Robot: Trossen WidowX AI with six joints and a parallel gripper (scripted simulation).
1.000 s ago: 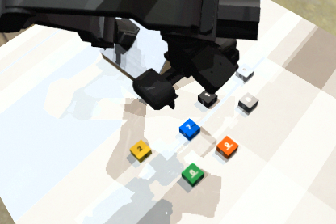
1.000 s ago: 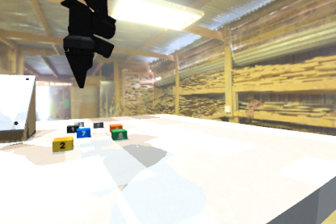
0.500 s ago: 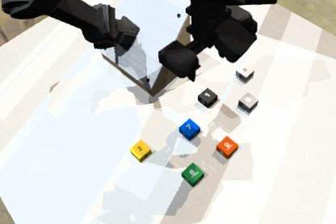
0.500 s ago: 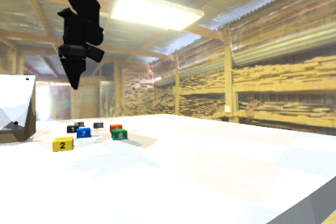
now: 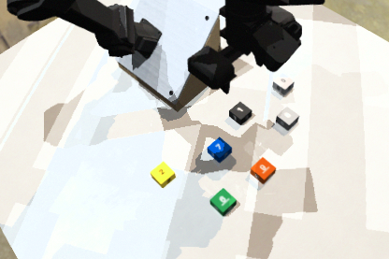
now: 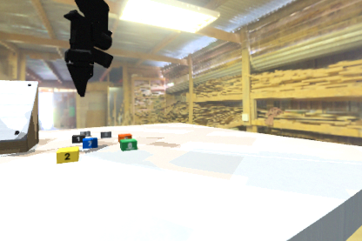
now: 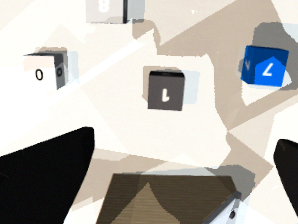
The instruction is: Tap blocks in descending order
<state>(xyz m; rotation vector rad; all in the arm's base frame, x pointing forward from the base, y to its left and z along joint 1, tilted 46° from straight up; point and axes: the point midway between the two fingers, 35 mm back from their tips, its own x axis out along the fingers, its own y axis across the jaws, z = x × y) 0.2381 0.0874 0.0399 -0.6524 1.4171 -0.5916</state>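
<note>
Now: the orange block 12 cm below my gripper tip, 11 cm ahead of it and 5 cm to the right of it. Round my gripper tip: blue block 12 cm below, 8 cm to the right, 2 cm ahead; light block 13 cm to the left, 12 cm below; dark grey block 12 cm below, 1 cm to the left, 1 cm behind.
</note>
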